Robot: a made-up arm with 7 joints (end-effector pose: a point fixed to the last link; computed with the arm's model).
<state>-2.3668 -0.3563 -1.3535 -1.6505 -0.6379 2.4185 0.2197</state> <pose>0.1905 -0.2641 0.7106 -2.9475 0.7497 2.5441</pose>
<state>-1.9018 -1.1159 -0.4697 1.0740 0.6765 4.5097 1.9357</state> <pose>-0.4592 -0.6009 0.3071 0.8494 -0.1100 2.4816</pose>
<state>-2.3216 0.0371 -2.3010 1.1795 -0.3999 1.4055 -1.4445</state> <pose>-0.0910 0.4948 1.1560 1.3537 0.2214 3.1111</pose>
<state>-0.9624 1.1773 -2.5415 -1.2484 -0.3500 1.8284 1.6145</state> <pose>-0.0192 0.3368 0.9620 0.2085 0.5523 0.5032</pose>
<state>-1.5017 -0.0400 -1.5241 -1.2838 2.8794 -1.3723 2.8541</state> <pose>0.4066 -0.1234 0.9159 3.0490 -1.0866 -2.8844</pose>
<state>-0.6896 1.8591 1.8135 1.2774 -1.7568 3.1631 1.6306</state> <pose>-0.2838 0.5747 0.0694 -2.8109 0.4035 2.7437</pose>
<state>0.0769 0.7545 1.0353 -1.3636 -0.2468 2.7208 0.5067</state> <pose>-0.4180 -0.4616 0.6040 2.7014 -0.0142 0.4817</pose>
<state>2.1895 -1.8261 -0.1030 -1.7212 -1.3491 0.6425 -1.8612</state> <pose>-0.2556 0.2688 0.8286 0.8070 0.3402 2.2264</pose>
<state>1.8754 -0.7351 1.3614 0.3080 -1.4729 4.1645 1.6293</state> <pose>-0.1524 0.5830 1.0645 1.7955 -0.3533 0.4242</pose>
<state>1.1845 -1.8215 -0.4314 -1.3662 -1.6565 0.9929 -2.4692</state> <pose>-0.0283 0.5943 0.7128 -0.2704 0.3033 0.0513</pose>
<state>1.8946 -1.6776 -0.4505 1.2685 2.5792 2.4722 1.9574</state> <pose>0.0203 0.5003 -0.0685 -2.3095 0.7810 -2.4261</pose>
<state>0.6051 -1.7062 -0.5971 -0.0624 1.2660 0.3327 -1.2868</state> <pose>0.8427 0.5002 0.2557 -3.1344 -0.7014 1.7790</pose>
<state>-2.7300 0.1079 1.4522 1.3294 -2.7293 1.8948 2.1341</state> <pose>0.3095 -0.3045 0.9543 1.6581 -0.8537 0.3491</pose>
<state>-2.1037 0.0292 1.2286 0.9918 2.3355 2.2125 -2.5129</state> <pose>0.2650 -0.2252 1.0469 0.3690 -1.4503 1.4485</pose>
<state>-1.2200 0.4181 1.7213 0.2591 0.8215 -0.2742 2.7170</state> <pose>-0.0429 0.4538 1.2678 -2.6918 0.6626 -1.2522</pose>
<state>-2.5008 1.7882 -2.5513 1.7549 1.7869 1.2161 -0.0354</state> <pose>-0.0618 0.4131 -0.0455 2.4653 0.7821 -1.5091</pose>
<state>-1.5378 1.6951 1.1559 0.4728 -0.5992 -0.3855 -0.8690</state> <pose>0.0851 0.9516 0.4124 0.6897 0.1455 0.2665</pose>
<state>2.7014 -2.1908 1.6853 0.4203 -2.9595 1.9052 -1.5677</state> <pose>-0.7756 0.2194 0.0645 2.0510 0.8257 -0.8638</pose>
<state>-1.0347 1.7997 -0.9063 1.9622 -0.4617 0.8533 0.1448</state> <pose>-0.6372 0.0991 0.6782 -1.2600 -0.6277 2.8849</pose>
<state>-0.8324 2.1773 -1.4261 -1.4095 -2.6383 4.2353 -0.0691</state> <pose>0.0369 0.5008 0.2227 1.4229 -0.1029 -1.2459</pose>
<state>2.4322 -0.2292 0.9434 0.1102 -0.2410 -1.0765 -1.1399</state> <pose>-0.2031 0.2051 1.3154 2.9994 -0.1988 -2.0144</pose>
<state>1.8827 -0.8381 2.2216 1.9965 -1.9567 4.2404 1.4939</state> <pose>-0.2800 -0.0096 0.8990 1.5884 -1.2076 2.1613</pose>
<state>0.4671 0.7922 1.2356 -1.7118 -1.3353 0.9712 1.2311</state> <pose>-0.0908 -0.6104 0.4203 1.2931 0.8389 0.4222</pose>
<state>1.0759 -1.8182 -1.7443 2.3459 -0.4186 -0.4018 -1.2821</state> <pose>0.4764 -0.1331 0.4916 1.1562 0.7595 -2.0808</pose>
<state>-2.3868 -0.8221 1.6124 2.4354 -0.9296 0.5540 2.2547</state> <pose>0.2266 -0.2961 0.5307 3.1246 0.0704 -2.3838</pose>
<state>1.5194 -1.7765 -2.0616 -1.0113 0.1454 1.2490 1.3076</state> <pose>-0.3095 0.6058 0.0985 2.5526 -0.9393 2.8808</pose>
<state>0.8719 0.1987 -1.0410 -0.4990 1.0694 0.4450 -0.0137</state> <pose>-0.2766 -0.1475 1.3131 0.5179 -0.5809 -2.7032</pose>
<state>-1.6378 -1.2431 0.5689 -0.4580 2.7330 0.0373 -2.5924</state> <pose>-0.1415 -0.7880 0.9720 0.1523 0.7062 1.9152</pose>
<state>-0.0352 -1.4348 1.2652 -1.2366 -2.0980 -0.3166 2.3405</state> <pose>0.4588 -0.5779 0.7144 -2.7685 -0.2913 2.4284</pose>
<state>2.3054 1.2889 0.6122 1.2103 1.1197 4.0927 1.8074</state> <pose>0.1129 -0.4737 0.8681 2.0299 -0.4731 2.0164</pose>
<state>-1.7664 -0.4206 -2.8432 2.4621 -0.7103 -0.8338 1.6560</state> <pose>-0.0860 0.3254 0.6257 1.6436 -0.8098 0.4899</pose>
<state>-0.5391 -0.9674 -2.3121 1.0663 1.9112 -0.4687 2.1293</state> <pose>0.0898 -0.6669 1.0031 -2.9357 0.6375 2.6611</pose>
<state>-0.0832 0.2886 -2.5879 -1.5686 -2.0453 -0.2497 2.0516</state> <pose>0.3803 0.1095 0.8774 2.7164 0.8319 -1.5031</pose>
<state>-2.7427 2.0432 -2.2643 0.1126 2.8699 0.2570 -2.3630</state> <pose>0.7473 0.5518 0.0174 -1.0131 -0.1122 -1.9055</pose>
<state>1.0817 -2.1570 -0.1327 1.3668 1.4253 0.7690 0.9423</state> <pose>0.1852 0.0464 -0.3152 2.3194 0.0540 -1.4255</pose>
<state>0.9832 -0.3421 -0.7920 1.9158 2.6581 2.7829 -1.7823</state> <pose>0.4625 0.2004 0.5560 2.6432 -0.5371 -0.7950</pose>
